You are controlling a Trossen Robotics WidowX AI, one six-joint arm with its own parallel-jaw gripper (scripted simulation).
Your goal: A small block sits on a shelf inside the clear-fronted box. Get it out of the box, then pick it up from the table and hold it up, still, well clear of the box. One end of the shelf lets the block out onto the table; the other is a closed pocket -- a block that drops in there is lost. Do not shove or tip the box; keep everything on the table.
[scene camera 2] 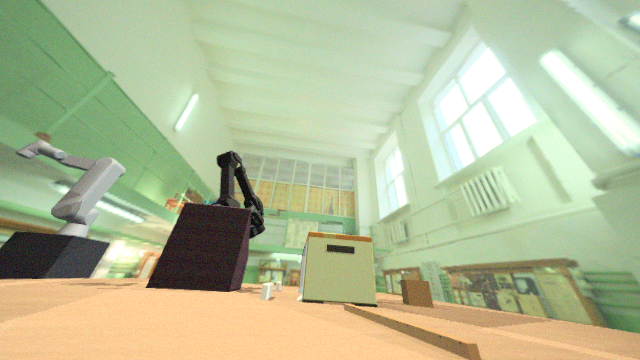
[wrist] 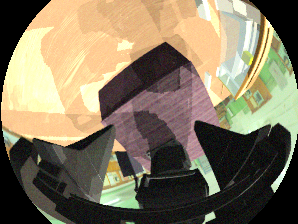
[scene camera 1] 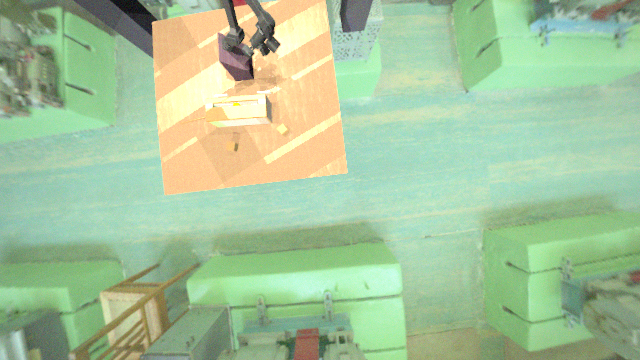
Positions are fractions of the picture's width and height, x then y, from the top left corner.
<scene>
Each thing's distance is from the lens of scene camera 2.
pale box (scene camera 2: 0.53, 0.75): 0.42 m
</scene>
